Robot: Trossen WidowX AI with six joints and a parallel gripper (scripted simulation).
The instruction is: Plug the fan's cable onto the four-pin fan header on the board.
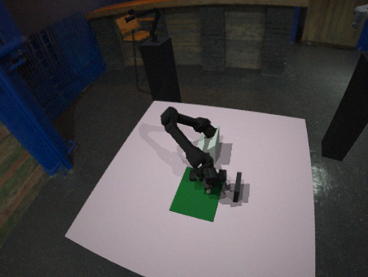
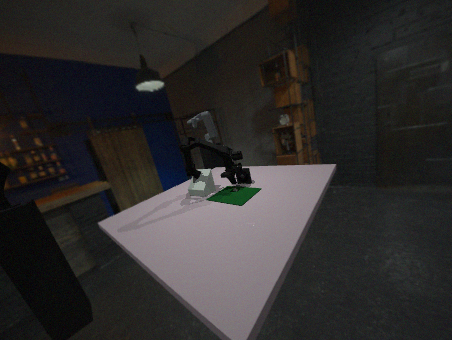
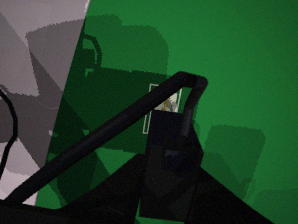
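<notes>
Now: the white four-pin fan header 70 mm below my gripper tip and 10 mm ahead of it. Also, from my gripper tip: green board 80 mm below, 50 mm to the right, 30 mm ahead; fan plug 10 mm ahead, 10 mm above; black fan 150 mm to the left, 30 mm behind, 10 mm below.
</notes>
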